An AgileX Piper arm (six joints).
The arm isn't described. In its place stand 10 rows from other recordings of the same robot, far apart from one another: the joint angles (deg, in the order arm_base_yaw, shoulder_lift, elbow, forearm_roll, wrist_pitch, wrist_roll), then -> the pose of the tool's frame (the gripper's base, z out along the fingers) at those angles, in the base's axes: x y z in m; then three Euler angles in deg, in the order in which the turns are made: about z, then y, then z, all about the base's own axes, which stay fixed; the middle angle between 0 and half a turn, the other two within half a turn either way.
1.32, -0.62, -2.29, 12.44, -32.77, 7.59 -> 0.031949 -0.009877 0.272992 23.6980 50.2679 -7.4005
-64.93, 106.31, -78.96, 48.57, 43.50, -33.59 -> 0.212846 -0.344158 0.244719 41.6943 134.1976 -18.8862
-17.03, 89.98, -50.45, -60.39, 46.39, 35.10 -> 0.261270 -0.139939 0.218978 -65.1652 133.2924 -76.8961
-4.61, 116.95, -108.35, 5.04, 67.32, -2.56 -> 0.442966 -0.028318 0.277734 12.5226 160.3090 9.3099
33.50, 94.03, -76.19, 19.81, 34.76, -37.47 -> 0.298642 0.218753 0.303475 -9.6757 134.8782 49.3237
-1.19, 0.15, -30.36, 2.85, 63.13, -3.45 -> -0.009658 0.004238 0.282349 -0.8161 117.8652 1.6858
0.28, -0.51, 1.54, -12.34, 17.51, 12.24 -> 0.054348 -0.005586 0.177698 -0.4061 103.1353 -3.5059
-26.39, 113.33, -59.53, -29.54, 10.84, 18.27 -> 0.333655 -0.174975 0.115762 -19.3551 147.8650 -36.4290
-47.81, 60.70, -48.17, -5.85, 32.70, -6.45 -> 0.141651 -0.163735 0.318568 -14.0324 130.0246 -51.9335
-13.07, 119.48, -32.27, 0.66, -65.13, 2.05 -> 0.306941 -0.072234 0.077642 2.1435 107.0841 -13.6964
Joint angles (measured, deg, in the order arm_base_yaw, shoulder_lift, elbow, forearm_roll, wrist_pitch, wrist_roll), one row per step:
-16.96, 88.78, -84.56, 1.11, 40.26, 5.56
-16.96, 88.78, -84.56, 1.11, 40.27, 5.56
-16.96, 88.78, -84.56, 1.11, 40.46, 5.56
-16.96, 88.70, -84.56, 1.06, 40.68, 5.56
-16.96, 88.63, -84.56, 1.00, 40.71, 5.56
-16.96, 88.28, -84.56, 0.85, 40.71, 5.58
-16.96, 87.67, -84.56, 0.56, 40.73, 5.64
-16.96, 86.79, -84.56, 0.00, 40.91, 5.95
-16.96, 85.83, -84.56, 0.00, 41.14, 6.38
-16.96, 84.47, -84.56, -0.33, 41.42, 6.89
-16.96, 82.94, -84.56, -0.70, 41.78, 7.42
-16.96, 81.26, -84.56, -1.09, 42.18, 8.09
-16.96, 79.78, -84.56, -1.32, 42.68, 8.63
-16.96, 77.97, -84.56, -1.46, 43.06, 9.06
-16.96, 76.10, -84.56, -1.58, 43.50, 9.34
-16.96, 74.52, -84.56, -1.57, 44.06, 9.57
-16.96, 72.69, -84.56, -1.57, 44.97, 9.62
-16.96, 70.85, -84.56, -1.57, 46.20, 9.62
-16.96, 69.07, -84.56, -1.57, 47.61, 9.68
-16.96, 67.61, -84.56, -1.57, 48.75, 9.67
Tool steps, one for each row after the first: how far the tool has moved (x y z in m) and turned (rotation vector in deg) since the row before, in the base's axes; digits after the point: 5 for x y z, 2 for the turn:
-0.00001, 0.00000, -0.00001, 0.00, 0.01, 0.00
-0.00018, 0.00006, -0.00023, 0.06, 0.18, 0.00
-0.00056, 0.00012, 0.00022, -0.01, 0.15, 0.00
-0.00034, 0.00004, 0.00039, -0.07, -0.02, 0.00
-0.00152, 0.00030, 0.00214, -0.23, -0.30, -0.02
-0.00270, 0.00051, 0.00369, -0.40, -0.49, -0.05
-0.00415, 0.00066, 0.00508, -0.51, -0.58, -0.21
-0.00446, 0.00136, 0.00543, 0.11, -0.80, -0.26
-0.00651, 0.00162, 0.00761, -0.24, -1.06, -0.33
-0.00757, 0.00190, 0.00831, -0.28, -1.14, -0.35
-0.00854, 0.00216, 0.00887, -0.22, -1.28, -0.44
-0.00781, 0.00211, 0.00739, -0.07, -1.01, -0.34
-0.00955, 0.00274, 0.00906, -0.20, -1.44, -0.26
-0.01016, 0.00295, 0.00895, -0.30, -1.41, -0.18
-0.00889, 0.00270, 0.00702, -0.09, -1.04, -0.13
-0.01070, 0.00323, 0.00743, -0.22, -0.90, -0.05
-0.01119, 0.00337, 0.00665, -0.17, -0.59, -0.03
-0.01115, 0.00336, 0.00575, -0.05, -0.37, -0.06
-0.00925, 0.00278, 0.00447, -0.09, -0.31, -0.02

